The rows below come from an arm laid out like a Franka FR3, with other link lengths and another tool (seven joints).
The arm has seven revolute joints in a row. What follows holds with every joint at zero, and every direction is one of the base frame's. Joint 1 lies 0.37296 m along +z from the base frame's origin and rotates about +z. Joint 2 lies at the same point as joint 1 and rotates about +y. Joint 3 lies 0.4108 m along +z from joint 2 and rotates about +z. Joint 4 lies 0.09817 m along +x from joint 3 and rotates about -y. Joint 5 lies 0.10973 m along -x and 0.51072 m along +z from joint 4 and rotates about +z. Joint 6 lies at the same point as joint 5 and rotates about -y. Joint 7 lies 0.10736 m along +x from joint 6 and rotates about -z. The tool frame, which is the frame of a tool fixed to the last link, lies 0.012 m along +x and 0.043 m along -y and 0.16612 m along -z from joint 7; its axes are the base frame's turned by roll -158.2, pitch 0 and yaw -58.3 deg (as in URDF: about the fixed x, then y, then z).
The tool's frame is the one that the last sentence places.
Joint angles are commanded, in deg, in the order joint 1, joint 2, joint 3, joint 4, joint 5, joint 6, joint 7. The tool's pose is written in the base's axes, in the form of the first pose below.
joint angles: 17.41 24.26 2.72 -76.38 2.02 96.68 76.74
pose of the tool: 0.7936, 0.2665, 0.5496, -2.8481, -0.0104, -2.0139
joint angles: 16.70 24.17 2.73 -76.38 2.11 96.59 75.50
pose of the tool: 0.7969, 0.2561, 0.5507, -2.8494, -0.0074, -2.0048
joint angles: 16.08 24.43 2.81 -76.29 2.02 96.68 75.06
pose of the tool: 0.8010, 0.2483, 0.5479, -2.8499, -0.0082, -2.0065
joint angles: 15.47 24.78 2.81 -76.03 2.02 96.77 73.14
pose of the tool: 0.8067, 0.2393, 0.5454, -2.8503, -0.0051, -1.9840
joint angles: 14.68 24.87 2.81 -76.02 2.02 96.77 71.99
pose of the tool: 0.8109, 0.2277, 0.5441, -2.8515, -0.0041, -1.9778
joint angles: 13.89 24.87 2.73 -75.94 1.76 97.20 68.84
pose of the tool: 0.8178, 0.2137, 0.5452, -2.8414, 0.0022, -1.9376
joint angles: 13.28 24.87 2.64 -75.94 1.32 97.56 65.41
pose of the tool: 0.8238, 0.2015, 0.5456, -2.8314, 0.0036, -1.8888
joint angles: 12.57 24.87 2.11 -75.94 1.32 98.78 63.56
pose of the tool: 0.8324, 0.1850, 0.5469, -2.8112, 0.0138, -1.8780
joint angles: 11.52 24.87 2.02 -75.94 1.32 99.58 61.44
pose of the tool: 0.8395, 0.1682, 0.5478, -2.7982, 0.0219, -1.8611
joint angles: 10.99 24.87 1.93 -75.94 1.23 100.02 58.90
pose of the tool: 0.8442, 0.1583, 0.5483, -2.7894, 0.0251, -1.8273
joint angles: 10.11 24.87 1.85 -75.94 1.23 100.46 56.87
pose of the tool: 0.8493, 0.1438, 0.5489, -2.7813, 0.0288, -1.8086
